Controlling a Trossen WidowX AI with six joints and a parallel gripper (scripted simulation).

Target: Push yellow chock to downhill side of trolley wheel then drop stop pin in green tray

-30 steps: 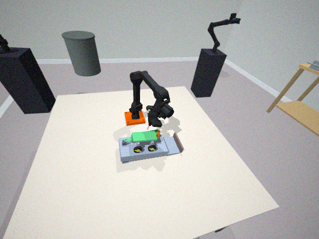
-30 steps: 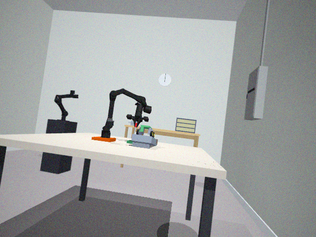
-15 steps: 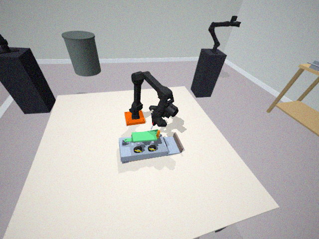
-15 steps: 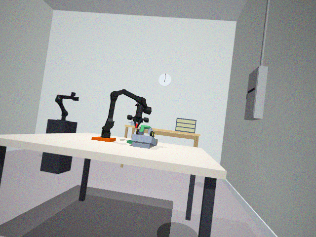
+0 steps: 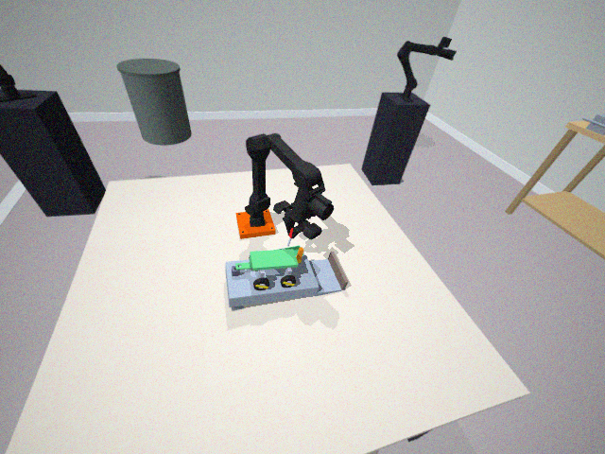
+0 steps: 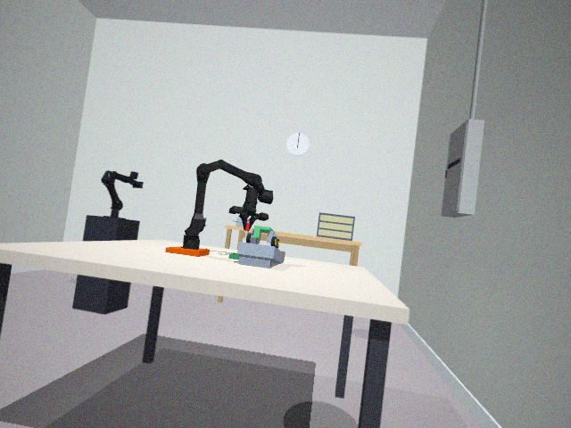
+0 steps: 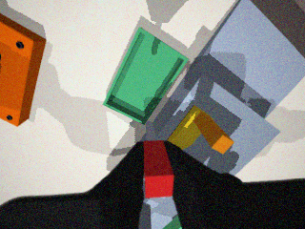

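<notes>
Right now the stop pin is right at my gripper tip. Round my gripper tip: green-bodied trolley: 11 cm ahead, 8 cm to the right, 2 cm below; grey ramp: 11 cm ahead, 9 cm to the right, 9 cm below; yellow chock: 5 cm ahead, 5 cm below.
</notes>
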